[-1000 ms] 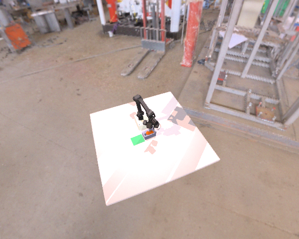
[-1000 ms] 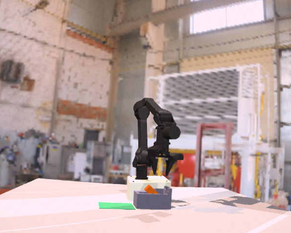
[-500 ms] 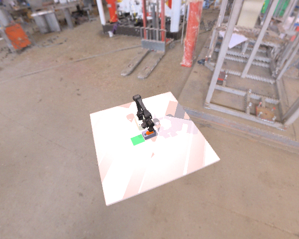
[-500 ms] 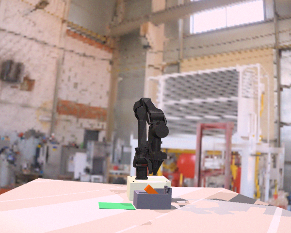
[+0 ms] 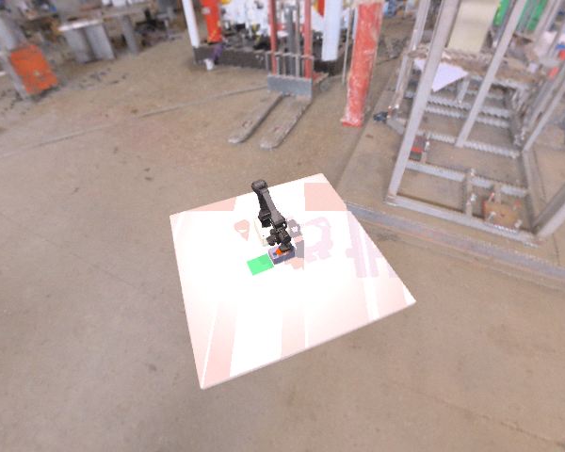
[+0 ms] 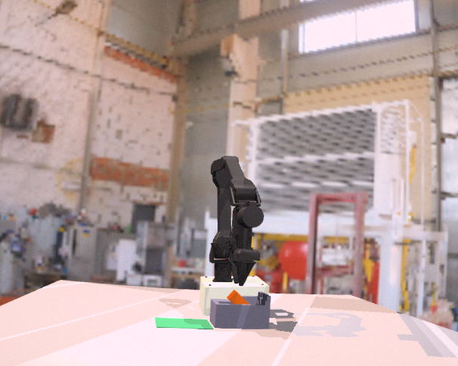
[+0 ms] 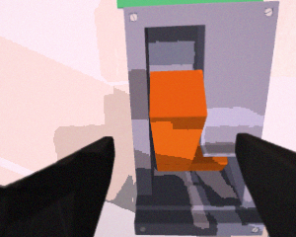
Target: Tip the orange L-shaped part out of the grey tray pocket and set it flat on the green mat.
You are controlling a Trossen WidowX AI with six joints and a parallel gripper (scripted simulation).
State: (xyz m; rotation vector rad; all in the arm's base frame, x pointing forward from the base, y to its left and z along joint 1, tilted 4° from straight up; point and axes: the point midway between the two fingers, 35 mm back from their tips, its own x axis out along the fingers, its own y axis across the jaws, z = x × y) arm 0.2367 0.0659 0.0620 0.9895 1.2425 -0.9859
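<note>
My gripper tip is now 70 mm above the orange L-shaped part, 30 mm to the right of it and 30 mm past it. From my gripper tip the other things lie so: green mat (140 mm to the right, 130 mm below, 20 mm ahead).
</note>
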